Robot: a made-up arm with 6 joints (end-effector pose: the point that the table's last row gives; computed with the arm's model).
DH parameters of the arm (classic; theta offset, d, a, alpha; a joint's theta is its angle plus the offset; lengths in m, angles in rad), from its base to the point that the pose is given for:
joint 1: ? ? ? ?
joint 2: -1.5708 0 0.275 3.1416
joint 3: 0 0 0 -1.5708
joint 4: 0 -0.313 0 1.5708
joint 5: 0 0.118 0 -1.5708
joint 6: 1.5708 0 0 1.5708
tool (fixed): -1.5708 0 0 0
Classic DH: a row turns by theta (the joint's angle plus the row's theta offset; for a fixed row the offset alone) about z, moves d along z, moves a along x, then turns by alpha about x.
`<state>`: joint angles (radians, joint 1 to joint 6).
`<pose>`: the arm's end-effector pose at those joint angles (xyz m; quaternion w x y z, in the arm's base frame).
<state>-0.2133 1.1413 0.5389 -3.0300 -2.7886 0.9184</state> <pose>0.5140 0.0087 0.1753 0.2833 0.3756 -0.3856 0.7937</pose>
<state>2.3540 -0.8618 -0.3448 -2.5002 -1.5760 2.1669</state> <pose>-0.1363 0.0029 0.5214 0.2752 -0.5946 0.2665 -0.7069</pose>
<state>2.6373 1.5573 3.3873 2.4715 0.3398 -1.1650</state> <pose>-0.1532 -0.0211 0.5365 0.4902 0.4527 -0.6280 0.4005</pose>
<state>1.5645 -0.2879 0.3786 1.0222 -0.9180 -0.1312</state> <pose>0.0622 0.1053 0.7853 0.8784 -0.2637 -0.1404 0.3729</pose>
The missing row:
joint 1: 0 0.249 0 -1.5708
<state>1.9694 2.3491 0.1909 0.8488 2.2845 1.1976</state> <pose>0.0346 0.1188 -0.2537 0.2948 0.0238 -0.3839 0.8747</pose>
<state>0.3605 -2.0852 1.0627 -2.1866 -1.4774 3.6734</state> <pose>-0.5415 -0.1313 0.2080 0.5595 0.0404 0.5585 0.6110</pose>
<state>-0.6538 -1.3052 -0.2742 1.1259 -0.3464 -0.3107</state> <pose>-0.1864 0.0788 0.6444 0.7122 -0.3757 -0.2241 -0.5489</pose>
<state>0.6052 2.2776 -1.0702 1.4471 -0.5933 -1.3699</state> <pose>-0.0914 -0.0809 0.0199 0.1585 0.5521 -0.8183 -0.0201</pose>
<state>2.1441 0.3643 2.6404 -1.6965 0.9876 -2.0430</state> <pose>-0.0039 -0.0213 0.8202 0.9557 -0.0985 -0.2637 0.0859</pose>
